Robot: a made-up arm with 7 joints. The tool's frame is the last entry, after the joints. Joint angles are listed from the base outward. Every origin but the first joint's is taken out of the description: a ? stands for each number. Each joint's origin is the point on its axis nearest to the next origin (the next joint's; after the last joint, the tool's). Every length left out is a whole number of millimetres.
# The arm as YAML. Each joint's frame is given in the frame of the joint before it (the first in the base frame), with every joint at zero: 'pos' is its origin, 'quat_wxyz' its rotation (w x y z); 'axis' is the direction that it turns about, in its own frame. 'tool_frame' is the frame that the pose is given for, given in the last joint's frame.
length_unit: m
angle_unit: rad
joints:
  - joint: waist
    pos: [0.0, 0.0, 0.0]
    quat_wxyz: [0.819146, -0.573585, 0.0, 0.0]
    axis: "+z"
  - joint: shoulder
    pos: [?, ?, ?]
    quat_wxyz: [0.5, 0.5, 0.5, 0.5]
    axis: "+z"
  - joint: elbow
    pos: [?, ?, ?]
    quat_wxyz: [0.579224, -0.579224, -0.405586, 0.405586]
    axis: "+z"
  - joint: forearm
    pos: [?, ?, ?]
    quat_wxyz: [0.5, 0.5, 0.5, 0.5]
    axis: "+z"
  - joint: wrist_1
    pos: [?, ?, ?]
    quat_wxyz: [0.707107, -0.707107, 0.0, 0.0]
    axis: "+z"
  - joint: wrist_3
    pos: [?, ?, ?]
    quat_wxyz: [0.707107, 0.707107, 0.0, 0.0]
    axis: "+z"
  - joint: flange
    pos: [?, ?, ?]
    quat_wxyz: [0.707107, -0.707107, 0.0, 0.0]
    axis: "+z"
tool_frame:
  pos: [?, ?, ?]
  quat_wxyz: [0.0, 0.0, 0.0, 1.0]
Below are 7 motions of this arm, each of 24 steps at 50 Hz.
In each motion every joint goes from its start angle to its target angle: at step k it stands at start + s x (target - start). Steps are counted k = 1, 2, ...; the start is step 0. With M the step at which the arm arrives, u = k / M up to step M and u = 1 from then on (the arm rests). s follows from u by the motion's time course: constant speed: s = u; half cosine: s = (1 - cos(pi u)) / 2; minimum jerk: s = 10 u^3 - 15 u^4 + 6 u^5.
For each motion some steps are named. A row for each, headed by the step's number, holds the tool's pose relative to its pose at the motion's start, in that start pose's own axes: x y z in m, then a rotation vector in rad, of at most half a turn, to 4 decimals.
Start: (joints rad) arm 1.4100 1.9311 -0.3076 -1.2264 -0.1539 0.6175 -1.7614
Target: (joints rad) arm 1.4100 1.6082 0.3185 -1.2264 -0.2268 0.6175 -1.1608
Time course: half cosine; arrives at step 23
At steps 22, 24:
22: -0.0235 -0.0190 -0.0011 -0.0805 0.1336 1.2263
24: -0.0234 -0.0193 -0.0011 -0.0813 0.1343 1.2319

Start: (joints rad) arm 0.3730 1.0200 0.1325 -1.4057 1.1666 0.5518 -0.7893
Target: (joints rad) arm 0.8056 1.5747 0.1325 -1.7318 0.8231 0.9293 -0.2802
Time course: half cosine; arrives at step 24
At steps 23, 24:
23: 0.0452 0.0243 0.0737 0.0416 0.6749 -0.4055
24: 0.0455 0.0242 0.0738 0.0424 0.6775 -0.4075

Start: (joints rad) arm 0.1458 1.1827 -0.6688 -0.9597 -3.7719 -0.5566 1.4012
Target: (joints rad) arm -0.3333 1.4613 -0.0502 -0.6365 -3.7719 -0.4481 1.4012
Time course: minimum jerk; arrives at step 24
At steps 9, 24:
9: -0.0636 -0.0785 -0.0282 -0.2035 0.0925 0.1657
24: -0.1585 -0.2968 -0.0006 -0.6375 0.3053 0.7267

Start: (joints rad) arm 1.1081 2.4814 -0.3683 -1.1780 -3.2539 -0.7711 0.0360
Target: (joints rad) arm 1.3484 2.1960 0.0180 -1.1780 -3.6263 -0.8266 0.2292
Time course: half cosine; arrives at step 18
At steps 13, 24:
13: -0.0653 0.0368 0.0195 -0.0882 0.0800 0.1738
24: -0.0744 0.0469 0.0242 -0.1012 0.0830 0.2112

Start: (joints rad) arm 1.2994 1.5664 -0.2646 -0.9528 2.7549 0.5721 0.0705
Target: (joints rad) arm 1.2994 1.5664 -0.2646 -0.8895 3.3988 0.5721 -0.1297
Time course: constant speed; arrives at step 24
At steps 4, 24:
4: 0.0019 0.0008 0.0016 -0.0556 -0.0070 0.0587
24: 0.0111 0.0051 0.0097 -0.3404 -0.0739 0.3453

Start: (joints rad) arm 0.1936 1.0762 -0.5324 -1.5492 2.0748 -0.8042 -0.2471
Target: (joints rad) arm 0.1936 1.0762 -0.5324 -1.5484 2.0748 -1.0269 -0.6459
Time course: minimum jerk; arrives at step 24
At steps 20, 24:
20: 0.0000 0.0002 0.0000 0.0925 -0.1958 -0.3837
24: 0.0000 0.0002 -0.0001 0.0974 -0.2024 -0.3977

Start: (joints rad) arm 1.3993 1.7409 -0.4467 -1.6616 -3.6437 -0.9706 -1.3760
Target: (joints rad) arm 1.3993 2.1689 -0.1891 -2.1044 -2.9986 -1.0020 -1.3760
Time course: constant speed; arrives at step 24
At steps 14, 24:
14: 0.1067 0.0010 0.0186 -0.1045 0.0377 0.1815
24: 0.1695 -0.0070 0.0538 -0.2265 0.0972 0.2341

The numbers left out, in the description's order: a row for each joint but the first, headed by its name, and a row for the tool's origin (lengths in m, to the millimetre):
shoulder: 0.0 0.0 0.0
elbow: 0.252 -0.092 0.0
forearm: 0.0 -0.03 0.0
wrist_1: 0.03 -0.245 0.0
wrist_3: 0.0 0.0 0.0
flange: 0.0 0.0 0.0
tool: 0.0 0.0 0.0

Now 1 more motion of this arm.
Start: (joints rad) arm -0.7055 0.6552 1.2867 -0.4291 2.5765 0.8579 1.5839
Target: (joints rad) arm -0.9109 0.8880 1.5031 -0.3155 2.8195 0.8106 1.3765
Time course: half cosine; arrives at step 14
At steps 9, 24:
9: -0.0245 0.0423 -0.0684 0.0502 0.3324 0.0938
24: -0.0354 0.0613 -0.0921 0.0600 0.4574 0.1507

